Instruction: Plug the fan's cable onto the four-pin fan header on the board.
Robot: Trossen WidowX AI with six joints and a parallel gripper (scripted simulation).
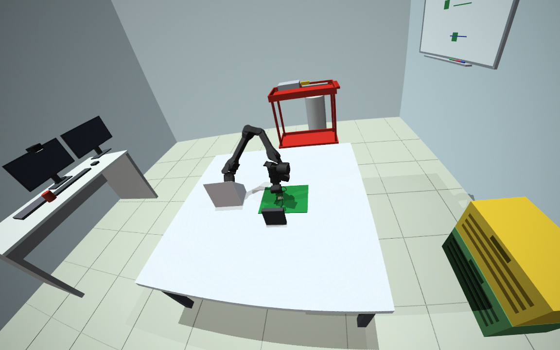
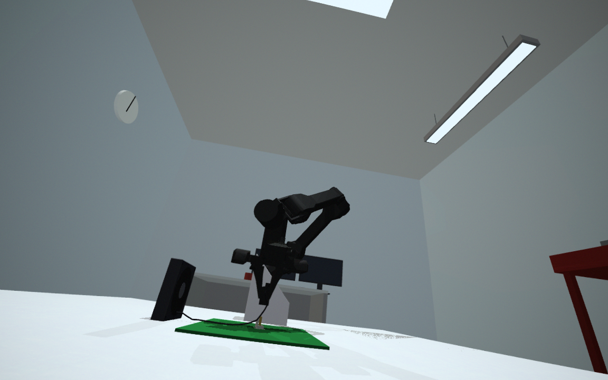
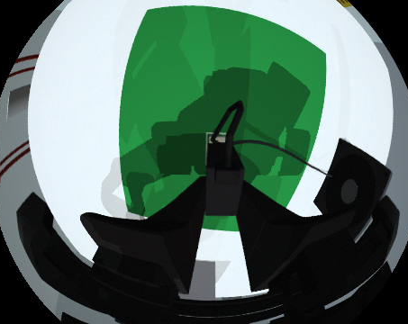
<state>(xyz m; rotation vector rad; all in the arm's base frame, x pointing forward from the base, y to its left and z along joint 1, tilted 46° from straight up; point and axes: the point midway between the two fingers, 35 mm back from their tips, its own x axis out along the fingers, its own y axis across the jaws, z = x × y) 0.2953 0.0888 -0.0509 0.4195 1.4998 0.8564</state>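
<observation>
Right now the four-pin header is 6 cm below my gripper tip. Round my gripper tip: black plug: 1 cm ahead, 1 cm above; black fan: 19 cm to the right, 2 cm ahead, 1 cm below; green board: 8 cm below, 3 cm ahead.
</observation>
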